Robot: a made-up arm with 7 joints.
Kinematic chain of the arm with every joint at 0, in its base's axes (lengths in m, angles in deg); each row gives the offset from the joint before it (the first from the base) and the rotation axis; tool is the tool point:
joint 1: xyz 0 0 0.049 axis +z
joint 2: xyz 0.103 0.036 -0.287 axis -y
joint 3: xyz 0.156 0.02 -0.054 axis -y
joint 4: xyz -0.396 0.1 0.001 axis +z
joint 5: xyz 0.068 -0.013 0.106 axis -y
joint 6: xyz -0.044 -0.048 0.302 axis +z
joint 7: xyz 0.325 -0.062 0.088 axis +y
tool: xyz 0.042 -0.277 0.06
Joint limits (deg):
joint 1: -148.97..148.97
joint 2: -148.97..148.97
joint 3: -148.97..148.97
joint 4: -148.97..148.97
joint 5: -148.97..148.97
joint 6: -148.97..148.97
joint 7: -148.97..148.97
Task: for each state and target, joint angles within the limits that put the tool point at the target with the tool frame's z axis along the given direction. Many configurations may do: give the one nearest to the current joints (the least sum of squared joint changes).
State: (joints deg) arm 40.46 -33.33 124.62 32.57 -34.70 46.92 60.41
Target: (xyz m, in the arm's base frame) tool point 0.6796 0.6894 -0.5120 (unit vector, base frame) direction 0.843 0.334 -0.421
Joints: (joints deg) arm -1.48 -7.30 137.28 75.14 -72.34 67.12 89.66
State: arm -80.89 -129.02 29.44 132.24 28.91 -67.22 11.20
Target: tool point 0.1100 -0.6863 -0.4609 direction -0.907 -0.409 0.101
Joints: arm -117.84 -110.92 16.91 133.96 1.87 -60.27 -38.14
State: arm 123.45 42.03 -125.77 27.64 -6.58 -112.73 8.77
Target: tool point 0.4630 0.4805 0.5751 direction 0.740 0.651 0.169
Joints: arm 78.19 46.84 -126.23 30.05 8.54 -110.84 32.44
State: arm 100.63 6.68 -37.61 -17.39 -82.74 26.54 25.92
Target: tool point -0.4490 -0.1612 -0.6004 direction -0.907 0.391 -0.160
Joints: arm 142.35 10.84 -22.87 20.14 -91.11 59.10 -6.97
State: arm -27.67 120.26 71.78 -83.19 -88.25 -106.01 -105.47
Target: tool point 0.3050 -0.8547 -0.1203 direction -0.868 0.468 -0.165
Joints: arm -39.11 132.78 78.83 -89.52 -106.36 -108.14 -73.29
